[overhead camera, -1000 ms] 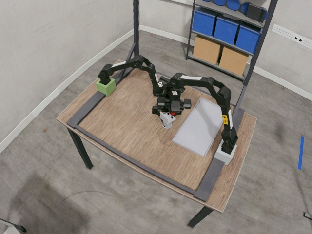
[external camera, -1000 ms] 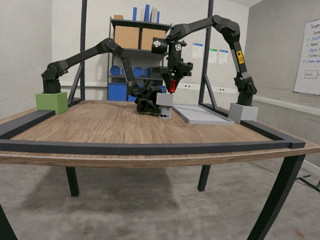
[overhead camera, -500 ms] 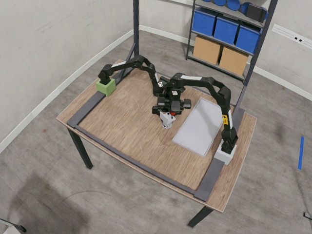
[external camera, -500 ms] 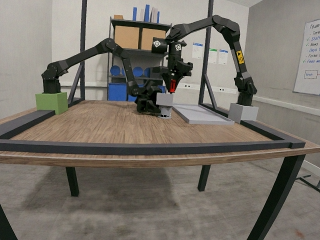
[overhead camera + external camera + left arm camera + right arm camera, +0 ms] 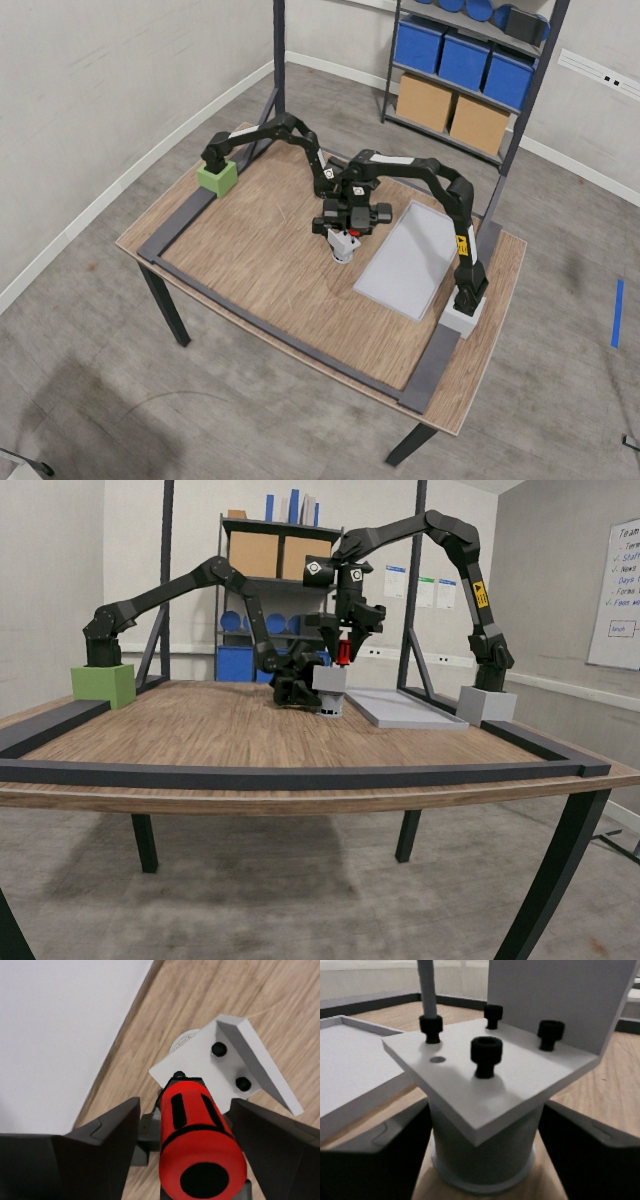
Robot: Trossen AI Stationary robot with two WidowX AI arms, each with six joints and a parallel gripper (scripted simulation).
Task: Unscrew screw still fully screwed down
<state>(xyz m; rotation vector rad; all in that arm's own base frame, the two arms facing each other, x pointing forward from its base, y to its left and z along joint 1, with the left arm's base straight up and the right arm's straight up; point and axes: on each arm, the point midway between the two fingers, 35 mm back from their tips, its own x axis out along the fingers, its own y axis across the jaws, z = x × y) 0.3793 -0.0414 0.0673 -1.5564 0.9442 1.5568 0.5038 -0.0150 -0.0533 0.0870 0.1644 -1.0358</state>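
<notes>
My left hand is 30 mm above the red screwdriver. From my left hand the other things lie so: grey joint module: 120 mm below, 20 mm to the right, 10 mm ahead; grey bracket: 80 mm below, 20 mm to the right, 10 mm ahead; shallow grey tray: 170 mm to the left, 150 mm below, 120 mm behind.
My right gripper is now 2 cm short of the grey joint module and 2 cm to the right of it. Also, from my right hand: grey bracket (2 cm ahead, 2 cm to the left, 4 cm above); red screwdriver (1 cm ahead, 4 cm to the left, 9 cm above); shallow grey tray (10 cm behind, 21 cm to the left, 3 cm below).
</notes>
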